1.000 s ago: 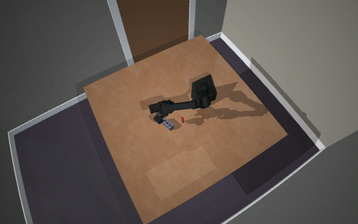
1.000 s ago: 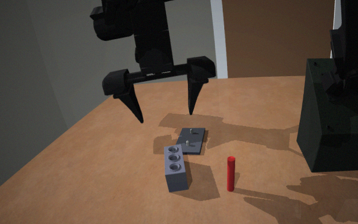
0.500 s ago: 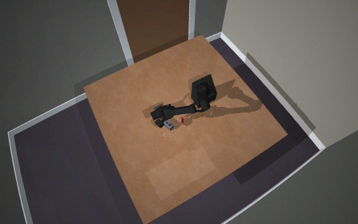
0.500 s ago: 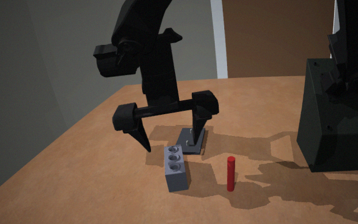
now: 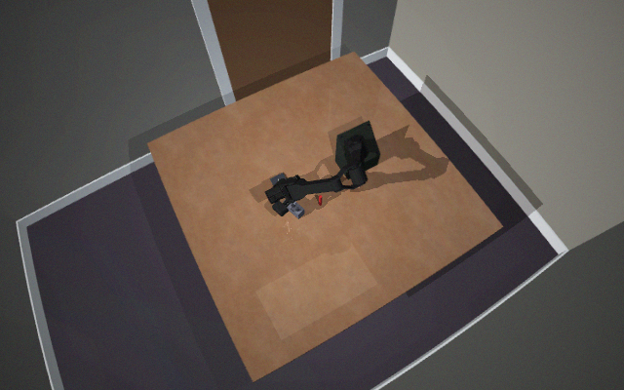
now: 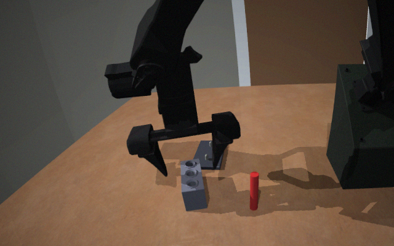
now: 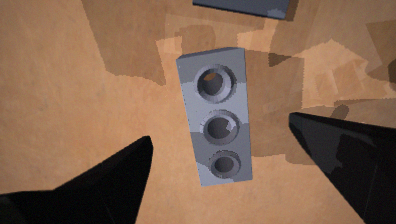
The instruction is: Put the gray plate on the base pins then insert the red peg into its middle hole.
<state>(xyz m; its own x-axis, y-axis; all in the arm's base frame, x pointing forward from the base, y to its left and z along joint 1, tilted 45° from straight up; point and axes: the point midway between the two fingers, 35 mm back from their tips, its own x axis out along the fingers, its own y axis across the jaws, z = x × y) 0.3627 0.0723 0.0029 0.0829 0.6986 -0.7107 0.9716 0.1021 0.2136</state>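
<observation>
My gripper tip is 2 cm above the gray plate. Also, from my gripper tip: base 14 cm to the right, 5 cm below, 2 cm behind; then red peg 12 cm behind, 4 cm to the left, 1 cm below.
</observation>
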